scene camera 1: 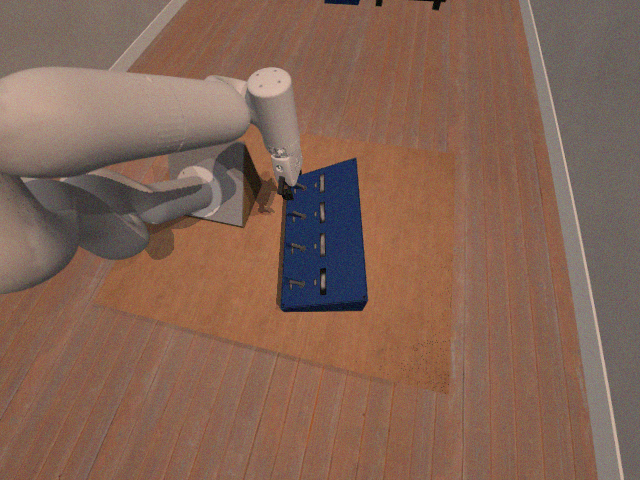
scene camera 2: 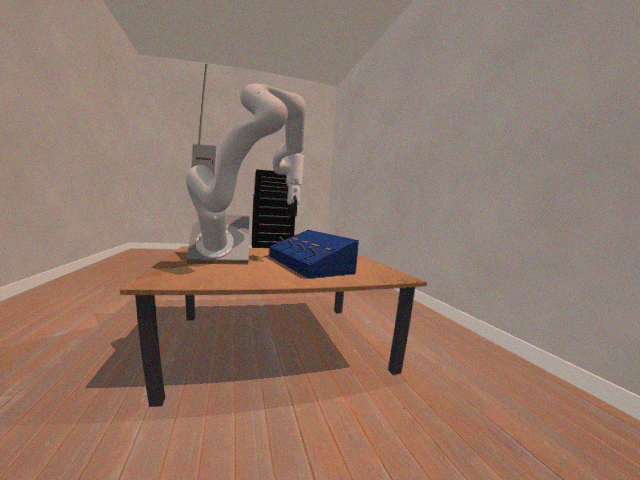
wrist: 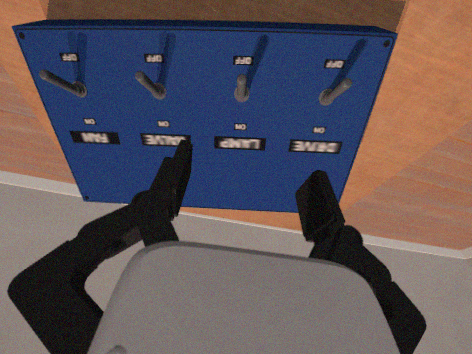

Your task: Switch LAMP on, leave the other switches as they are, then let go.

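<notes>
A blue sloped switch box (scene camera 1: 343,232) (scene camera 2: 331,264) (wrist: 125,170) bears a row of grey levers. The LAMP lever (wrist: 242,87) (scene camera 1: 298,214) is second from the right in the wrist view and leans toward its OFF label (wrist: 243,60). The LAMP nameplate (wrist: 240,143) is below it. The DRIVE lever (wrist: 336,92), VALVE lever (wrist: 151,85) and FAN lever (wrist: 63,83) also lean to the OFF side. My gripper (scene camera 1: 291,187) (scene camera 2: 293,210) (wrist: 250,169) is open and empty, above the box and apart from the levers.
The box stands on a wooden table (scene camera 1: 403,248) (scene camera 2: 237,279). The grey base plate (scene camera 1: 231,206) (scene camera 2: 240,254) of the arm is on the robot's side of the box. A black slatted cabinet (scene camera 2: 268,217) stands behind the table.
</notes>
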